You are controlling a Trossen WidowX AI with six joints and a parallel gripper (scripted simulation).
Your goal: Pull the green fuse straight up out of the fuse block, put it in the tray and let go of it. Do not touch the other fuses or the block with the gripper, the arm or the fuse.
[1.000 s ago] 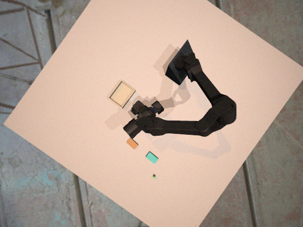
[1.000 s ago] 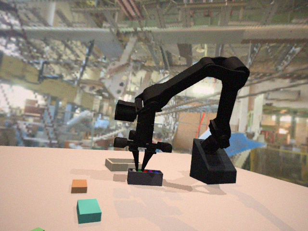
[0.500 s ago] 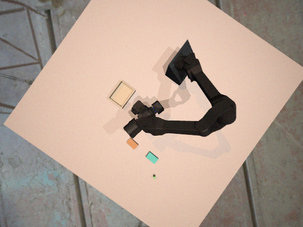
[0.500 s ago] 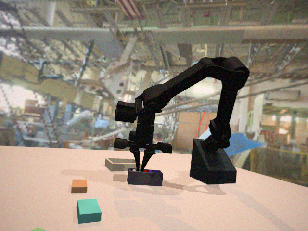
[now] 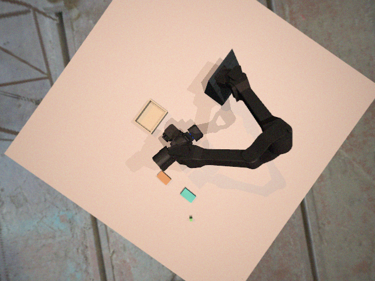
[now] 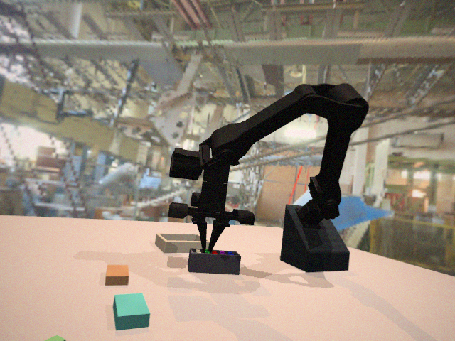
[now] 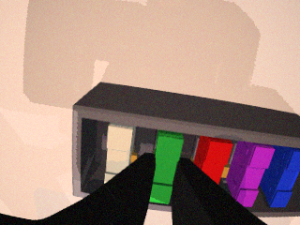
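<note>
My gripper tip is 190 mm to the left of the beige tray, 30 mm above it and 10 mm past it. From my gripper tip the other things lie so: green fuse: 10 mm below.
</note>
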